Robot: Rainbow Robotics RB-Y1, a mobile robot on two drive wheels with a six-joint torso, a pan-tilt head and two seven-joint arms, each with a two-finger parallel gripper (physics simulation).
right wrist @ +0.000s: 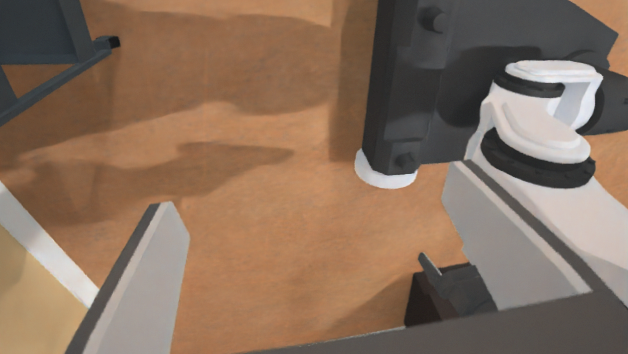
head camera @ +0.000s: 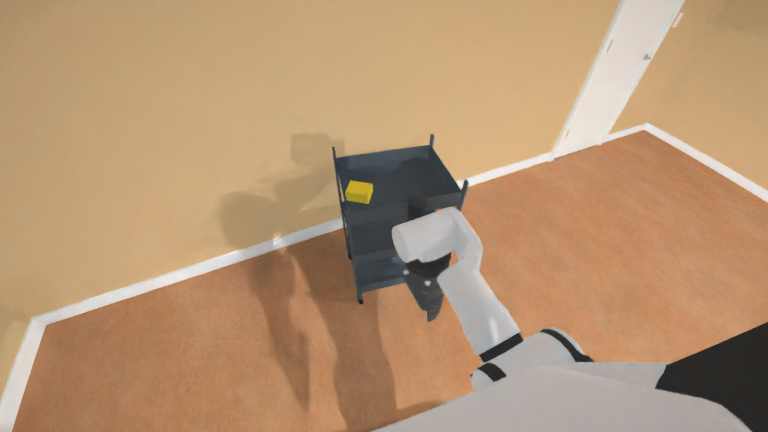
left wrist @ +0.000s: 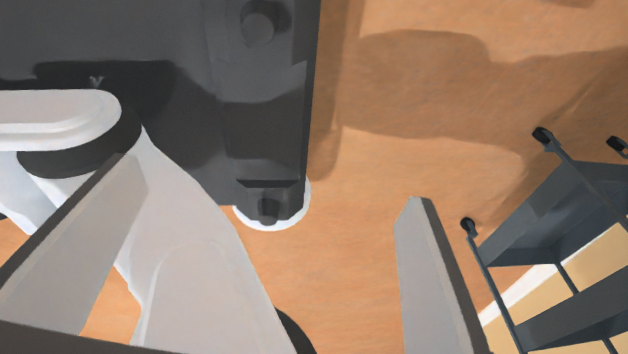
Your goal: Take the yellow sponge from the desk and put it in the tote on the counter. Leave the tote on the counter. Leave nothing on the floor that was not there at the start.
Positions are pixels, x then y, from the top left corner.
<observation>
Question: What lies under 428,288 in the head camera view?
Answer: My right gripper.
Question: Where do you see a counter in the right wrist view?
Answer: At 424,306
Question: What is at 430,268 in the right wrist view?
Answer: My left gripper.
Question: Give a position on a grey wheeled cart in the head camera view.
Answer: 398,174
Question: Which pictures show my left gripper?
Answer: The right wrist view and the left wrist view only.
</observation>
